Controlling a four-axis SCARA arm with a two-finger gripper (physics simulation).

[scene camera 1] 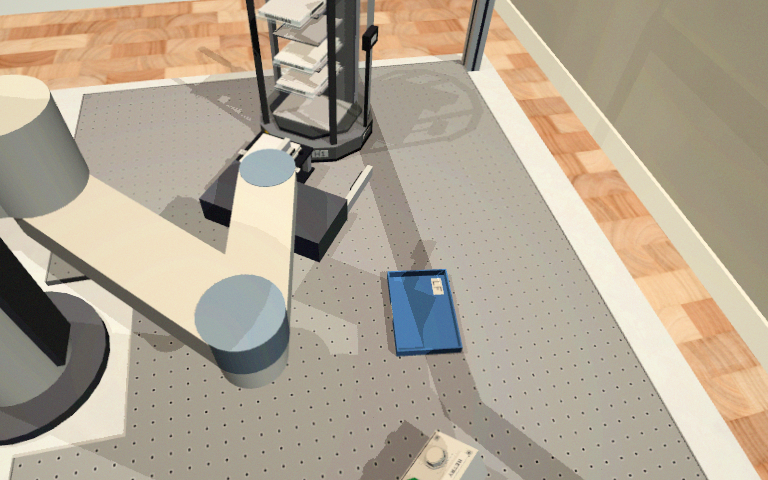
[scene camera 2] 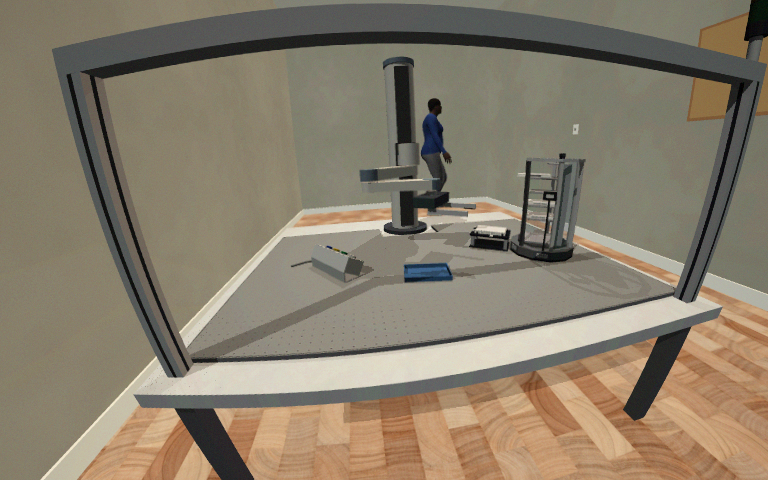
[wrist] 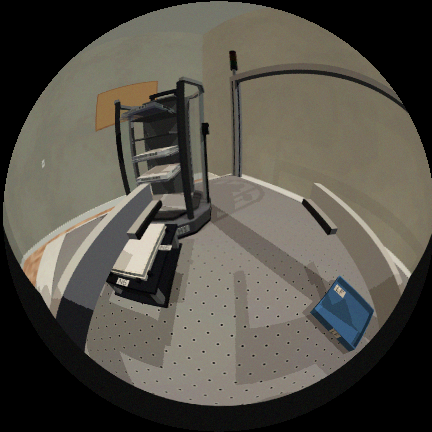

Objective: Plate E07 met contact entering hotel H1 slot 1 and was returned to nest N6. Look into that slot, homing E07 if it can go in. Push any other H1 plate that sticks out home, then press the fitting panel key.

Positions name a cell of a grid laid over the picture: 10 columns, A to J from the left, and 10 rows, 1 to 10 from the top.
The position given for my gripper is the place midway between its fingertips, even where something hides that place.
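My gripper: scene camera 1 (E4); scene camera 2 (G5); wrist view (F5).
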